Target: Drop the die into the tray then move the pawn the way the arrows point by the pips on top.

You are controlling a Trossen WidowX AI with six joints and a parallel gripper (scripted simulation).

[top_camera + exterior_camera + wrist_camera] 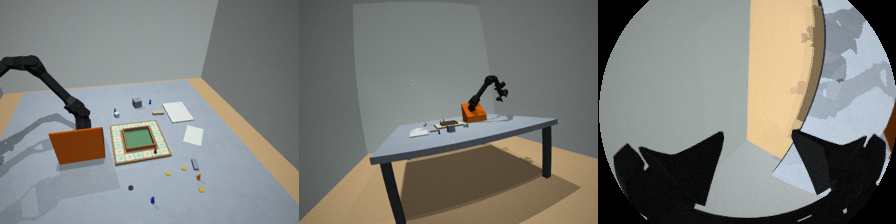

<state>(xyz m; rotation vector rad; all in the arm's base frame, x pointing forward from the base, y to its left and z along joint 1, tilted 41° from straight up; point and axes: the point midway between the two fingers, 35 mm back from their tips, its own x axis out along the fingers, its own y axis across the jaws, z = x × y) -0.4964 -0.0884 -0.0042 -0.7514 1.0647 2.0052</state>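
My gripper tip is 700 mm short of the white die, 310 mm to the right of it and 170 mm above it. The rest, counted from my gripper tip: green dice tray (780 mm ahead, 180 mm below, 70 mm to the left); then black disc (680 mm ahead, 200 mm to the right, 180 mm below); then green pawn (700 mm ahead, 360 mm to the left, 170 mm below).
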